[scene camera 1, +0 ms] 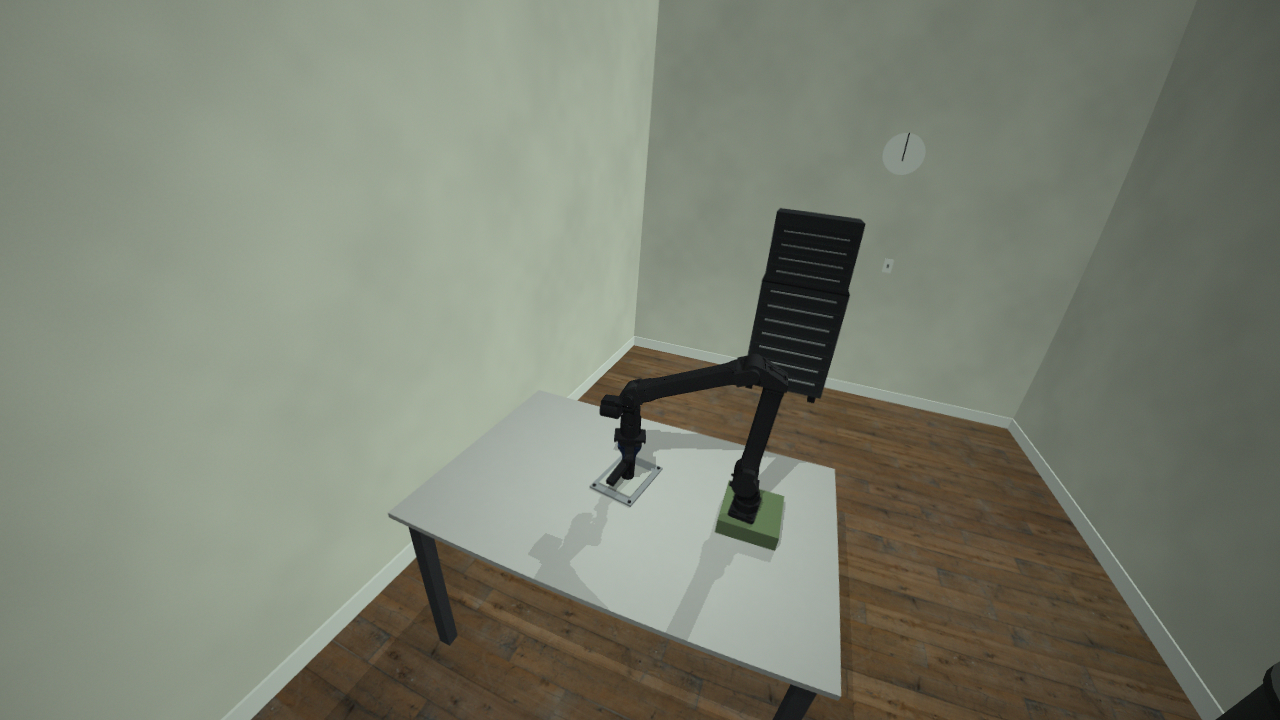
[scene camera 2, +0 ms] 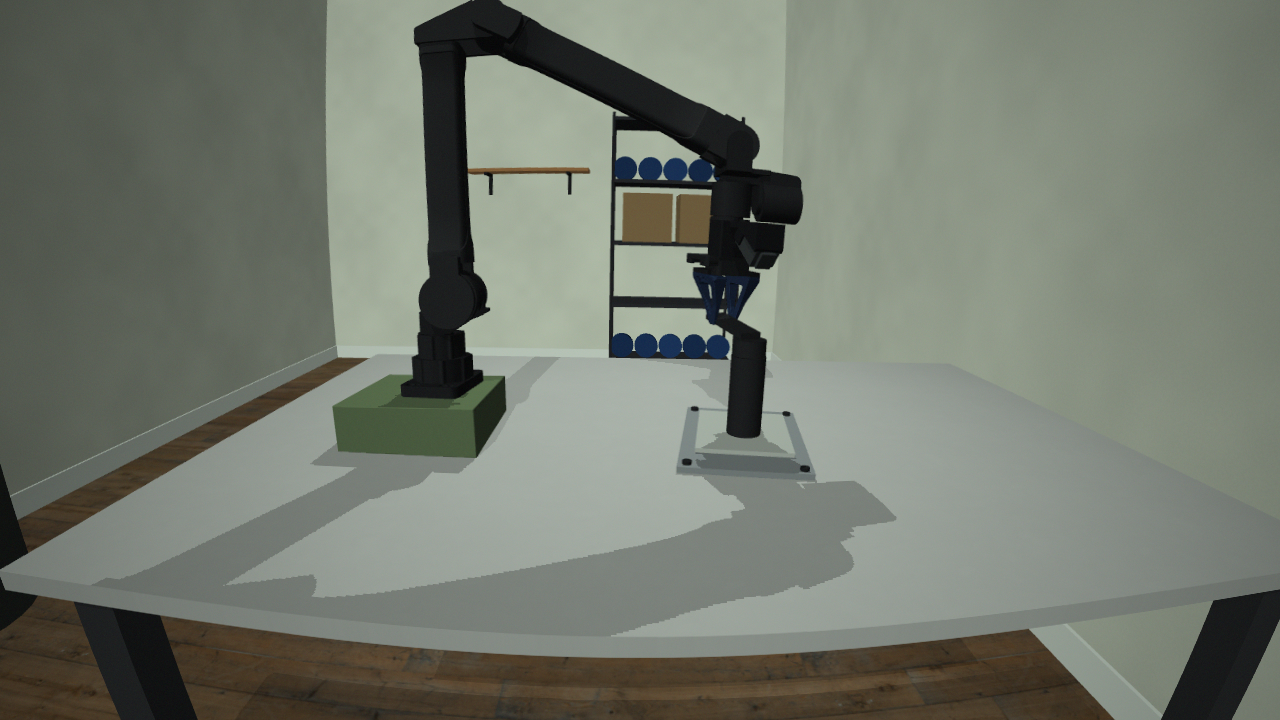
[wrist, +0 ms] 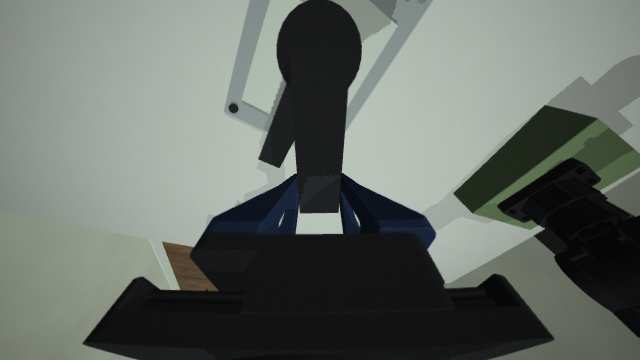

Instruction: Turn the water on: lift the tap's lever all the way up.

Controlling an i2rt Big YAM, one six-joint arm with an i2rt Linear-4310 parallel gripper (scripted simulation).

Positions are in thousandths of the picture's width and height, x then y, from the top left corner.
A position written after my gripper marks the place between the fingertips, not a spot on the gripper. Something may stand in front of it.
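Observation:
My gripper (scene camera 2: 564, 451) (wrist: 499, 501) is visible.

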